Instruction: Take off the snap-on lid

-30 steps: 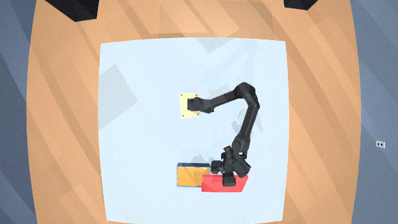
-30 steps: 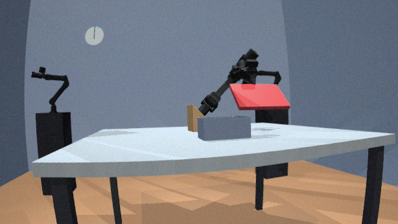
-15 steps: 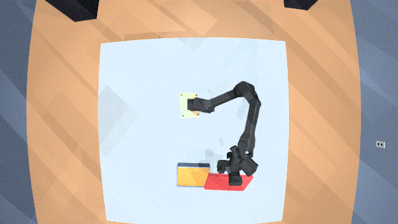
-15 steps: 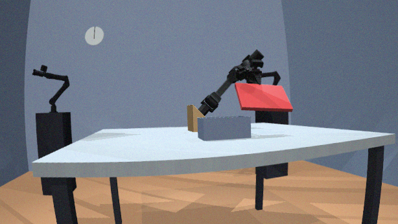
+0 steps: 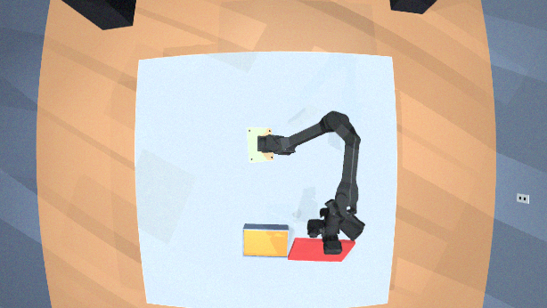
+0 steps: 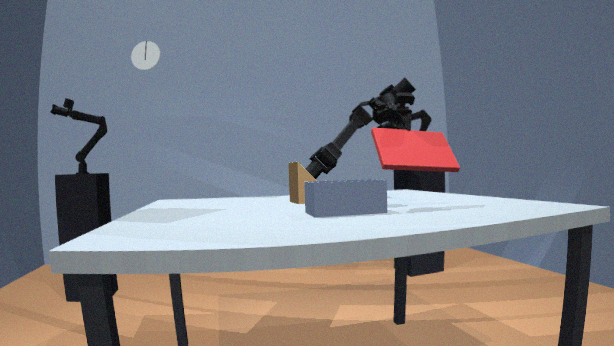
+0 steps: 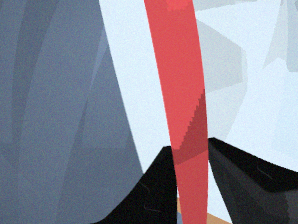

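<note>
Right now my gripper tip is 6 cm short of the lid, 1 cm to the left of it and 5 cm above it. The rest, counted from my gripper tip: grey-blue storage box 6 cm ahead, 24 cm to the right, 18 cm below.
</note>
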